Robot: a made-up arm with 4 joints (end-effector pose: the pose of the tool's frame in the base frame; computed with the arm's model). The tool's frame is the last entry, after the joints. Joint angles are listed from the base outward.
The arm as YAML. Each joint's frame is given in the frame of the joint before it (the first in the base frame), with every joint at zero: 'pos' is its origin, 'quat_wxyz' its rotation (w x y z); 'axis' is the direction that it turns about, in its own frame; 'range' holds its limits. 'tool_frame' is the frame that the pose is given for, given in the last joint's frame.
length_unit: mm
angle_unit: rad
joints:
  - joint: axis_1
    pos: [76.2, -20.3, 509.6]
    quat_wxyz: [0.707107, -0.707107, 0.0, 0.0]
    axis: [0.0, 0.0, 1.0]
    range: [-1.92, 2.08]
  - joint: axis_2
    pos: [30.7, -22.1, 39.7]
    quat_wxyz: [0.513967, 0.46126, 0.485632, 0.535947]
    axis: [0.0, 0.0, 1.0]
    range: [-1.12, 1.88]
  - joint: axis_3
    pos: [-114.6, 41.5, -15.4]
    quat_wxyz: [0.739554, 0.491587, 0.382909, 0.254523]
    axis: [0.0, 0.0, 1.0]
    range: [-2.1, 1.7]
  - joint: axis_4
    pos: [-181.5, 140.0, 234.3]
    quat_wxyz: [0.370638, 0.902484, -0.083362, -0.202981]
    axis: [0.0, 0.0, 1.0]
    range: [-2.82, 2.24]
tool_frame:
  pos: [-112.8, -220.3, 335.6]
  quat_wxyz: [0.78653, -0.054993, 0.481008, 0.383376]
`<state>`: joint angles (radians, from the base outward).
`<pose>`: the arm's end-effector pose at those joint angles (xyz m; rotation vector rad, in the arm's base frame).
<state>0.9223 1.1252 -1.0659 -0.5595</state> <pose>0.5536 -0.0861 0.1864 -0.0221 -1.1356 2.2268</pose>
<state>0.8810 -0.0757 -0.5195 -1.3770</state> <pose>0.6055 -0.2334 0.3606 -0.0285 0.8636 2.4536</pose>
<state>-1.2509 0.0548 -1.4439 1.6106</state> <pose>-0.1555 0.1038 0.7146 0.4538 0.1466 0.0555</pose>
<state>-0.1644 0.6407 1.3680 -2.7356</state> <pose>-0.2391 0.0242 0.3450 0.9852 -0.4387 -0.4649</pose>
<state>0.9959 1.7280 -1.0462 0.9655</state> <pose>0.3108 -0.2770 0.3844 -1.7015 -1.7057 1.0672</pose>
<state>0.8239 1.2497 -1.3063 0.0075</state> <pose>0.5990 -0.0432 0.4191 -0.7371 -1.9471 1.9471</pose>
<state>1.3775 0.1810 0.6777 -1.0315</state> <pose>0.2982 -0.4996 0.6282 -0.1595 1.2312 1.5971</pose>
